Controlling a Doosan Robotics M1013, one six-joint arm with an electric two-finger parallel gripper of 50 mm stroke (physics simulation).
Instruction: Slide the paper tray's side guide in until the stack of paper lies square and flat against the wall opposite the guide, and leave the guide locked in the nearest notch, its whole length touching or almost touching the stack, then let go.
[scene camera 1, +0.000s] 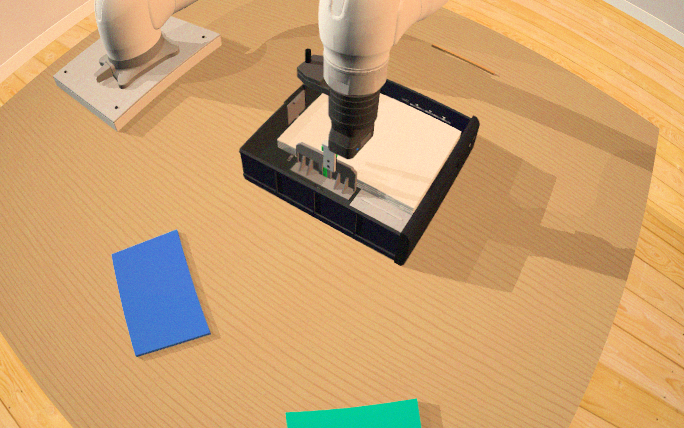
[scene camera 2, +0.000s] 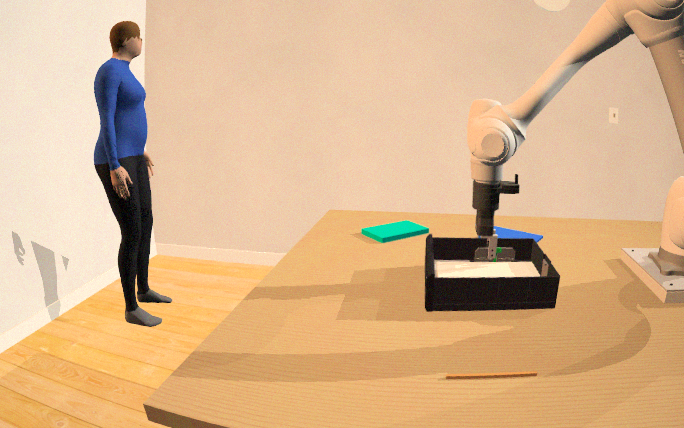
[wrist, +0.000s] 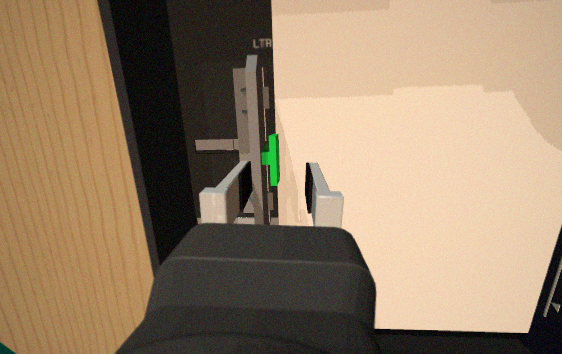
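Note:
The black paper tray holds a cream stack of paper. The stack looks flat; its far edge runs along the wall opposite the guide. The grey side guide stands upright and about parallel to the near edge, with a narrow dark strip between them in the wrist view. Its green tab is on the stack side. My gripper is open and empty, its fingers either side of guide and tab. Notches are hidden.
The tray's raised end wall stands beside the stack. A blue slab and a green slab lie on the table. A thin orange stick lies beyond the tray. A person stands by the table.

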